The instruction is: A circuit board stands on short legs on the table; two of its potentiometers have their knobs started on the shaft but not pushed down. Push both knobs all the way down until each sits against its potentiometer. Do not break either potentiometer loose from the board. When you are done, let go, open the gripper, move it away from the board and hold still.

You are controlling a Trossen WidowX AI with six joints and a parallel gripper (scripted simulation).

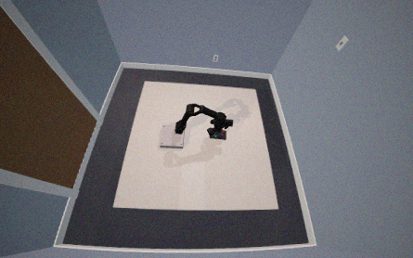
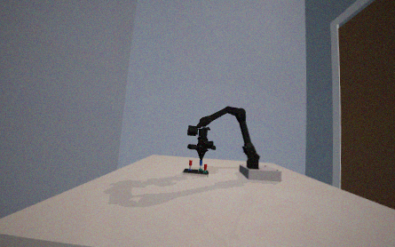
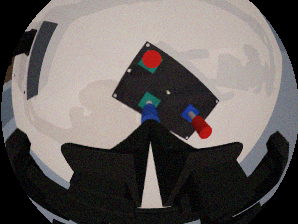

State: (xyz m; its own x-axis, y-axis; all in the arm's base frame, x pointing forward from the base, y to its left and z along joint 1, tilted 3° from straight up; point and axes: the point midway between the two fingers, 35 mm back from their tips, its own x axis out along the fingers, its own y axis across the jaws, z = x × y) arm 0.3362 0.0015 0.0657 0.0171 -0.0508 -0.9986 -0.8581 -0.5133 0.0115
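Right now the blue knob is 20 mm below my gripper tip. Also, from my gripper tip: red knob 30 mm behind, 50 mm to the left, 30 mm below.
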